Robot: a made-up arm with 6 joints.
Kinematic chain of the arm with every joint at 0, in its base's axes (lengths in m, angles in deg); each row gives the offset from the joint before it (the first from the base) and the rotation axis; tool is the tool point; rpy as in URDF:
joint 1: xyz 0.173 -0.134 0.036 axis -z
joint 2: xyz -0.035 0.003 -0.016 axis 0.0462 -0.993 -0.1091
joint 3: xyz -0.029 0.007 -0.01 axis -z
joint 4: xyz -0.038 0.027 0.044 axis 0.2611 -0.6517 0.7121
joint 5: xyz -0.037 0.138 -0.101 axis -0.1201 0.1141 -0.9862
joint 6: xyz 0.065 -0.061 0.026 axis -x
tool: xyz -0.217 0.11 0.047 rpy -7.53 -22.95 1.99
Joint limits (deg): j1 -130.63..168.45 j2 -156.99..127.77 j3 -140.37..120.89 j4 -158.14..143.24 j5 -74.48..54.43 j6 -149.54..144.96
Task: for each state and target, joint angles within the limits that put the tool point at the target. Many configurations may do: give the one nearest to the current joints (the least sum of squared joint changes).
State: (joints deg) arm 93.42 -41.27 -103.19 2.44 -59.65 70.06
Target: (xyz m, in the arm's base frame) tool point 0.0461 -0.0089 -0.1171
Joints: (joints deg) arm 92.98 -29.45 -114.95 6.82 -68.64 72.79
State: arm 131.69 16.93 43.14 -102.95 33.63 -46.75
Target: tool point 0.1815 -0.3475 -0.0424
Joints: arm 126.35 5.05 31.20 -100.47 39.16 -38.38
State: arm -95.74 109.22 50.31 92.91 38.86 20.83
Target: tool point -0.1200 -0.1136 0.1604
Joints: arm -107.98 119.42 68.88 90.35 38.86 23.92
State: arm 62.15 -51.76 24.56 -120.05 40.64 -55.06
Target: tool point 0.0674 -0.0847 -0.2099
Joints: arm 32.16 -51.96 56.09 -126.36 54.43 -23.10
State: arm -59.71 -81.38 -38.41 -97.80 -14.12 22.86
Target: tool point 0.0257 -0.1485 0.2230
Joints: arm -73.68 -77.18 -46.88 -108.32 -48.50 -2.31
